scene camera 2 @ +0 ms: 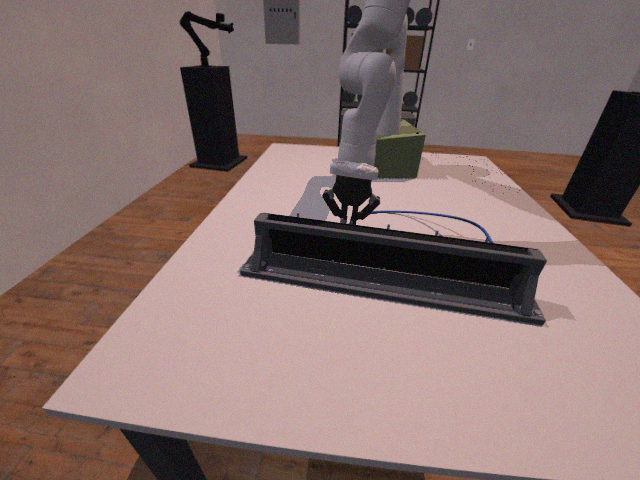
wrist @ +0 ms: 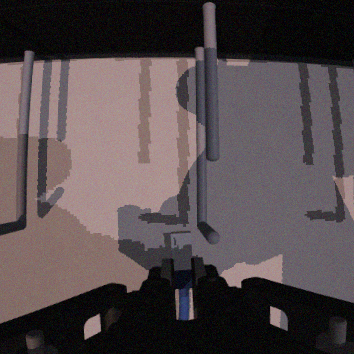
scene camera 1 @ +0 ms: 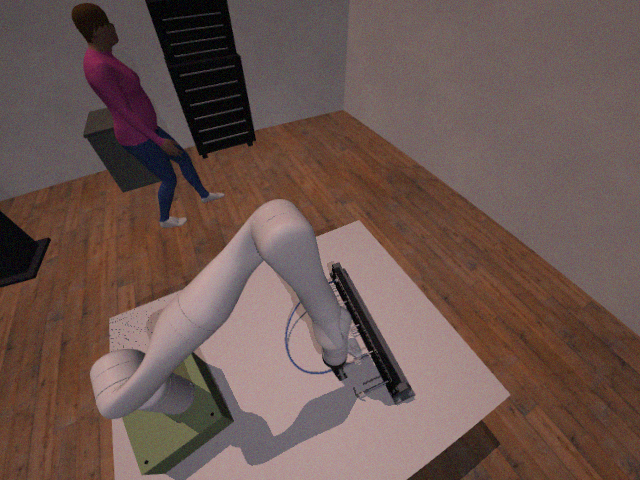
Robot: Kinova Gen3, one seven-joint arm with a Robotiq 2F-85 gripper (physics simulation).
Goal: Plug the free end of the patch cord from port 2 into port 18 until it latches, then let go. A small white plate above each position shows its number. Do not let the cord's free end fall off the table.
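Frame: origin at the arm's base, x back, y left, z down, level; millimetres.
Seen in the pictures: gripper, fingertip midpoint: (wrist: 182, 273); arm's base, link origin: (scene camera 2: 386, 131) (scene camera 1: 178, 395).
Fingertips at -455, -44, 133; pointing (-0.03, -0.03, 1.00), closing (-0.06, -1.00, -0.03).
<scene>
Pixels of each thing's top centre, then the offset from my fingertips to it, as dx, dy, dz. "*": a spot on its surface instead. Level surfaces: height alone.
- clear plug, top centre: (wrist: 181, 252) -15, +1, -11
- panel, top centre: (scene camera 2: 391, 225) (scene camera 1: 356, 320) -113, +93, -100
- bent rod, surface spot: (wrist: 201, 175) * -58, -8, -17
- table, surface height: dz +0
My gripper (scene camera 1: 343, 378) (scene camera 2: 348, 219) (wrist: 182, 273) is shut on the plug at the free end of the blue patch cord. The clear plug (wrist: 181, 244) points out past the fingertips in the wrist view. The blue cord (scene camera 1: 287, 341) (scene camera 2: 439, 213) (wrist: 184, 304) runs back from the fingers and arcs over the table to the far end of the patch panel. The panel (scene camera 1: 401, 377) (scene camera 2: 392, 297) stands upright on the table. In scene camera 2 the fingertips are behind its top edge, on the port side. Port 18 and the number plates cannot be made out.
Thin grey rods (wrist: 211, 105) (wrist: 23, 150) stick out from the panel's port side; one bent rod (wrist: 201, 175) is just ahead of the plug to its right. The arm's green base block (scene camera 1: 170, 439) (scene camera 2: 399, 157) stands on the table (scene camera 1: 439, 408) (scene camera 2: 310, 372). A person (scene camera 1: 118, 98) stands beyond it.
</scene>
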